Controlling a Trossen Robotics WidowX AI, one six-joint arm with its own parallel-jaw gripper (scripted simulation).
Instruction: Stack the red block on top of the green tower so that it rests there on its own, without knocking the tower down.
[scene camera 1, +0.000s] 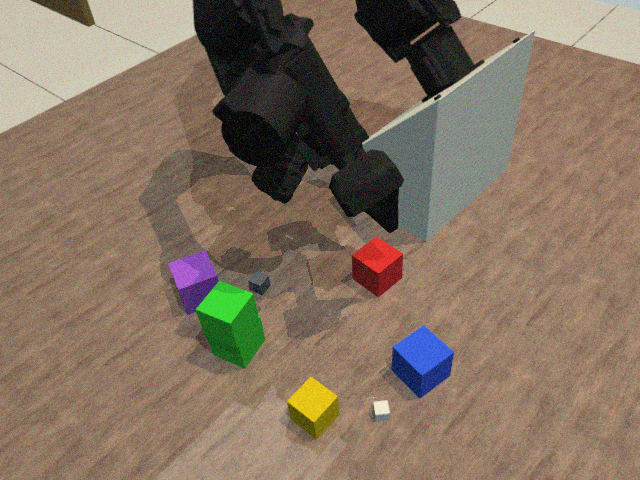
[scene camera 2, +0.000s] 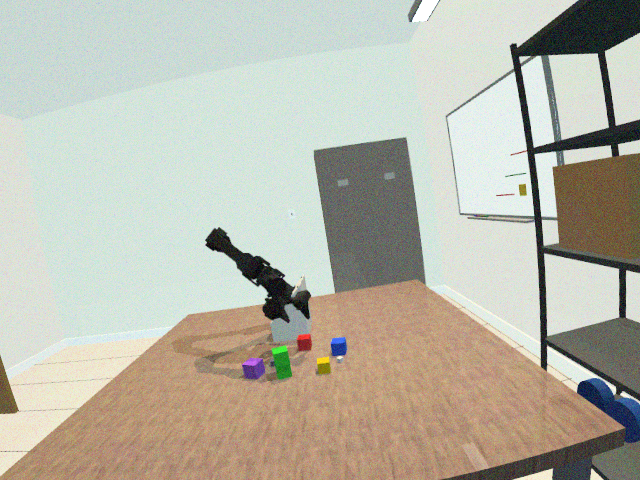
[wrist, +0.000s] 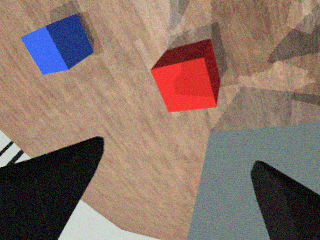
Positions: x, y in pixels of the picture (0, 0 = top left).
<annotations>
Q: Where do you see a red block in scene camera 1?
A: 377, 266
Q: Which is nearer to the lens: the yellow block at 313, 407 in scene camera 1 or the purple block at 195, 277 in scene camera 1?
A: The yellow block.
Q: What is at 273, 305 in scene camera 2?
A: My gripper.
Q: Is my gripper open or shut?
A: Open.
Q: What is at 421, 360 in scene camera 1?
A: A blue block.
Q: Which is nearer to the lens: the red block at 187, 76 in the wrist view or the blue block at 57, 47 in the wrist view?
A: The red block.
</annotations>
